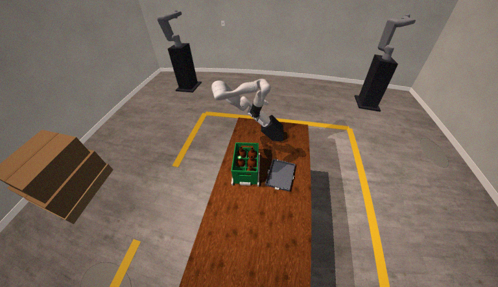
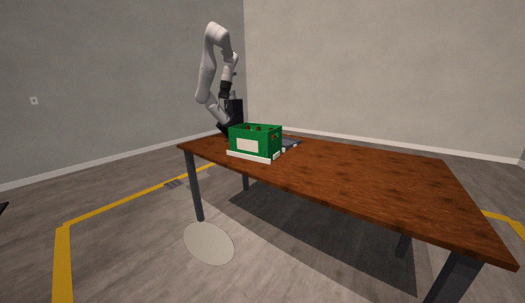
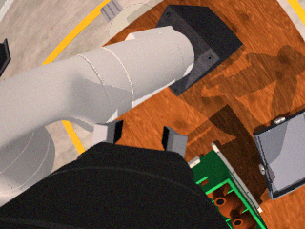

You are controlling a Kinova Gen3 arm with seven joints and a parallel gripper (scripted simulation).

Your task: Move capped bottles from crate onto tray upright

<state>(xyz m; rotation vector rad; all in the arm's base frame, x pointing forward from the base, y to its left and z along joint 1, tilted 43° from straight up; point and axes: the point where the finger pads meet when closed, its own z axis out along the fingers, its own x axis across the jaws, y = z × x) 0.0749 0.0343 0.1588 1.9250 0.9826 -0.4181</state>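
Right now my hand is 330 mm short of the capped bottle, 50 mm to the left of it and 210 mm above it. The rest, counted from my hand: green crate: 320 mm ahead, 210 mm below; then grey tray: 320 mm ahead, 280 mm to the left, 280 mm below.
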